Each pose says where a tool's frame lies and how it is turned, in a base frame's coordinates. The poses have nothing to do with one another.
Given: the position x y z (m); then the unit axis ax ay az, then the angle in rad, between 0 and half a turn.
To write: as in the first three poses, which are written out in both.
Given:
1: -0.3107 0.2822 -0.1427 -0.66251 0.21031 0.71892 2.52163
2: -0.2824 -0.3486 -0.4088 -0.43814 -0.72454 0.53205 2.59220
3: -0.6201 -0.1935 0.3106 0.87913 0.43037 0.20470 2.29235
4: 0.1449 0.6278 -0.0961 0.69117 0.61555 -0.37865 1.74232
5: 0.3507 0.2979 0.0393 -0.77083 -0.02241 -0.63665 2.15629
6: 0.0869 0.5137 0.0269 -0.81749 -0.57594 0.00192 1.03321
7: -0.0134 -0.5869 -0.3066 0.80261 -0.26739 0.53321 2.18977
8: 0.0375 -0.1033 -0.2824 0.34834 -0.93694 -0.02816 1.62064
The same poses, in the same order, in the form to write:
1: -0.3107 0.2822 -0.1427 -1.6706 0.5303 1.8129
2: -0.2824 -0.3486 -0.4088 -1.1357 -1.8782 1.3792
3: -0.6201 -0.1935 0.3106 2.0153 0.9866 0.4692
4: 0.1449 0.6278 -0.0961 1.2042 1.0725 -0.6597
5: 0.3507 0.2979 0.0393 -1.6621 -0.0483 -1.3728
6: 0.0869 0.5137 0.0269 -0.8446 -0.5951 0.0020
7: -0.0134 -0.5869 -0.3066 1.7575 -0.5855 1.1676
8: 0.0375 -0.1033 -0.2824 0.5645 -1.5184 -0.0456
